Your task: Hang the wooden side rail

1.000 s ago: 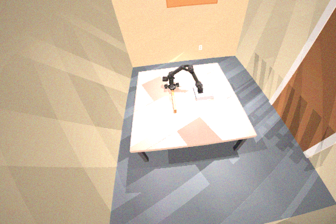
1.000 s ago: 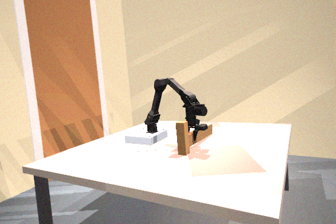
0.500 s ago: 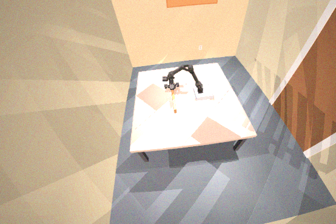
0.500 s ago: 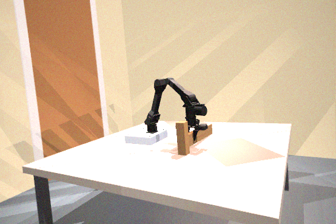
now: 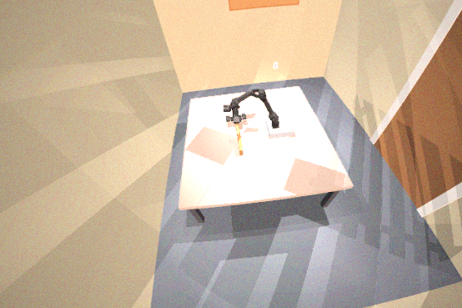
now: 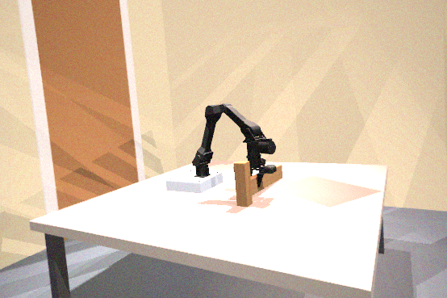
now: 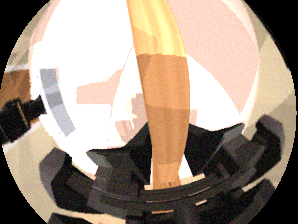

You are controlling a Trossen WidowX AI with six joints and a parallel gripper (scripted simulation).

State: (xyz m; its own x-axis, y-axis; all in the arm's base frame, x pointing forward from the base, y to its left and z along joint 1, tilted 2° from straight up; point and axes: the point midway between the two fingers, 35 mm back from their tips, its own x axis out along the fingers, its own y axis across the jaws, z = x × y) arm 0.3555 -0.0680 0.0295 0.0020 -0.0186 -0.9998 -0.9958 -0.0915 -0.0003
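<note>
My gripper tip is 12 cm to the left of the wooden headboard post, 4 cm below it and 1 cm short of it.
</note>
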